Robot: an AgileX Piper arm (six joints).
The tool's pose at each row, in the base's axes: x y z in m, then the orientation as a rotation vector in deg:
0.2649 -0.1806 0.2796 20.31 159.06 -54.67
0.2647 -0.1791 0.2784 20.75 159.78 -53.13
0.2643 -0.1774 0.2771 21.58 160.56 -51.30
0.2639 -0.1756 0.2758 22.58 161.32 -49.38
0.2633 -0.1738 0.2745 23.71 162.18 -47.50
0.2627 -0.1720 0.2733 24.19 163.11 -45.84
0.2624 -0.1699 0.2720 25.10 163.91 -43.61
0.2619 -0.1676 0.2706 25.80 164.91 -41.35
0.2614 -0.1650 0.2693 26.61 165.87 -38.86
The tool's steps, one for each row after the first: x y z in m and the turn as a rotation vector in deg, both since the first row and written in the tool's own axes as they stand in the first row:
0.0007 0.0018 0.0000 -1.07 0.48 0.24
0.0017 0.0037 -0.0001 -2.30 1.09 0.73
0.0027 0.0057 -0.0003 -3.58 1.76 1.33
0.0039 0.0077 -0.0004 -4.81 2.58 1.95
0.0051 0.0096 -0.0007 -5.95 3.31 2.12
0.0060 0.0119 -0.0010 -7.41 4.01 2.66
0.0072 0.0143 -0.0014 -8.92 4.84 3.00
0.0085 0.0169 -0.0021 -10.55 5.68 3.43

